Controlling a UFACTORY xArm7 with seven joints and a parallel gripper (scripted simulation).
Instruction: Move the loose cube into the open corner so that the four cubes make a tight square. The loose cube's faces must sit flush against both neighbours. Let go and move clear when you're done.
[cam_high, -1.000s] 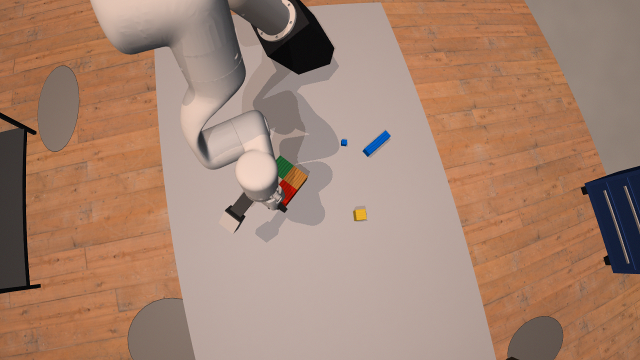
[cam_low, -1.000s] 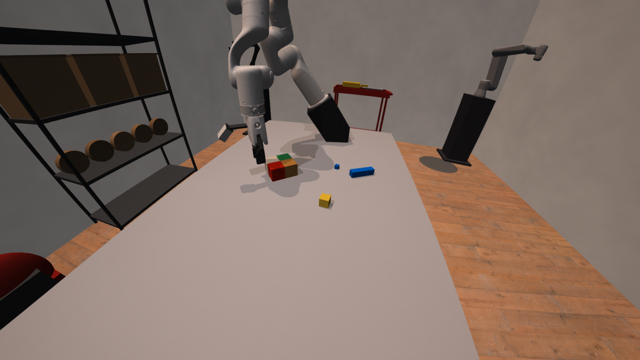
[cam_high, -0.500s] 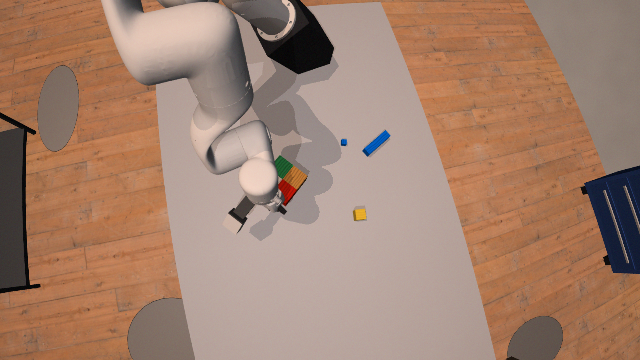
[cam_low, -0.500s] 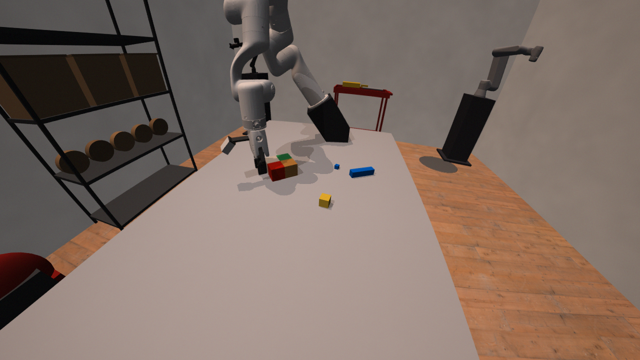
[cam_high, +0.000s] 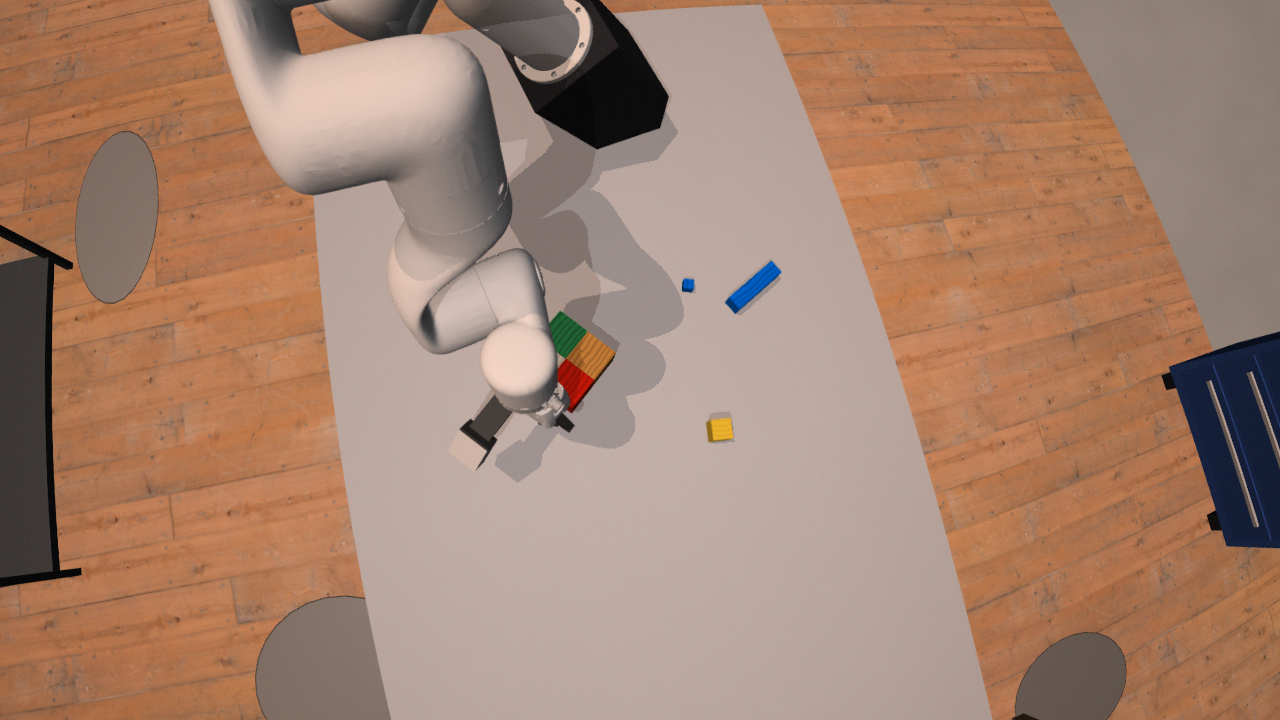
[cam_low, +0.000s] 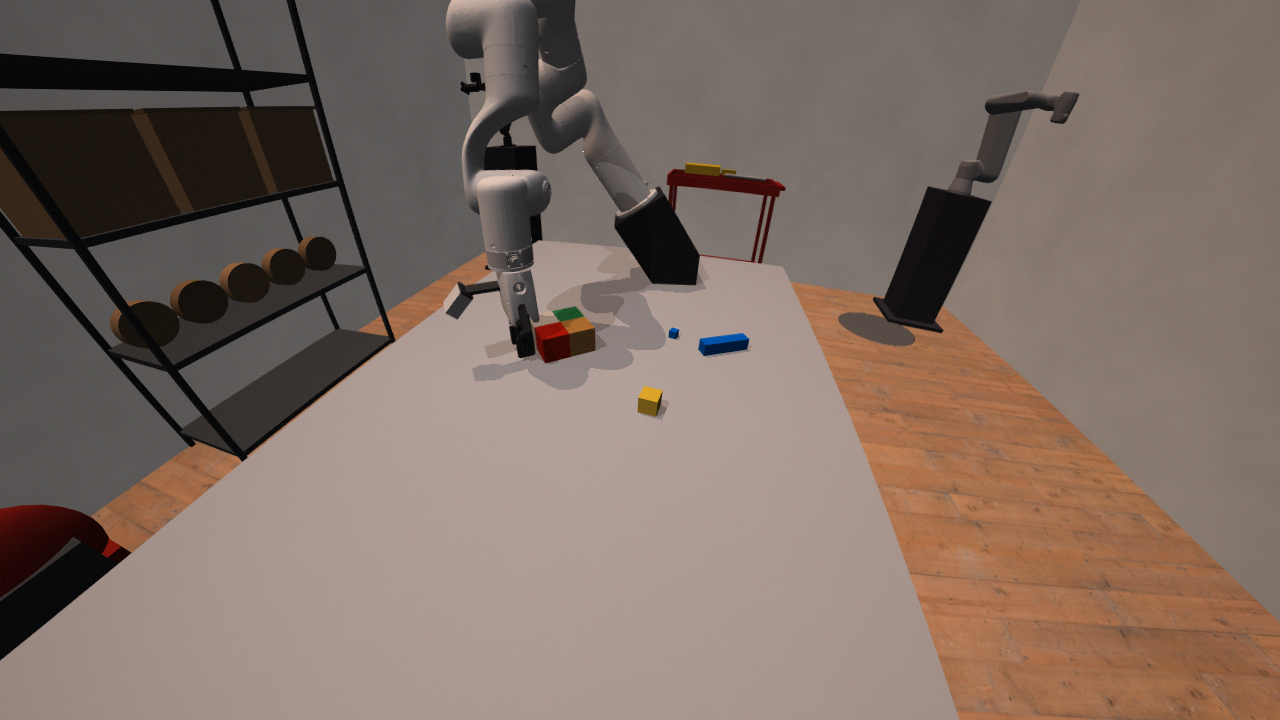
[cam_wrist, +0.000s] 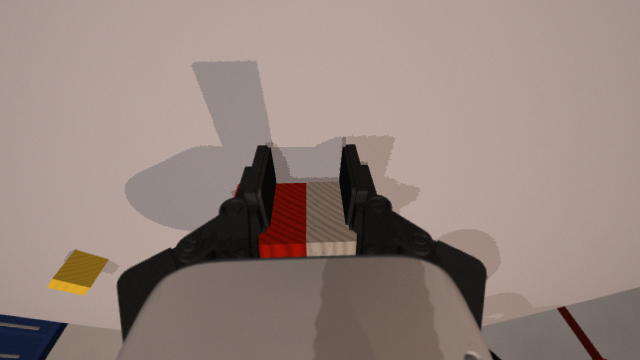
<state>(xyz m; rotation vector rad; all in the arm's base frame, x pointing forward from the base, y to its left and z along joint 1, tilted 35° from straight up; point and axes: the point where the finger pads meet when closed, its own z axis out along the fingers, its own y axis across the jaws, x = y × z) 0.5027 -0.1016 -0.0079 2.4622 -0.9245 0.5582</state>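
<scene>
My gripper is now 60 mm to the right of the red cube and 20 mm past it. The rest, counted from my hand: orange cube (90 mm to the left, 50 mm behind); then white cube (50 mm behind, 20 mm to the left); then green cube (90 mm behind, 60 mm to the left).
</scene>
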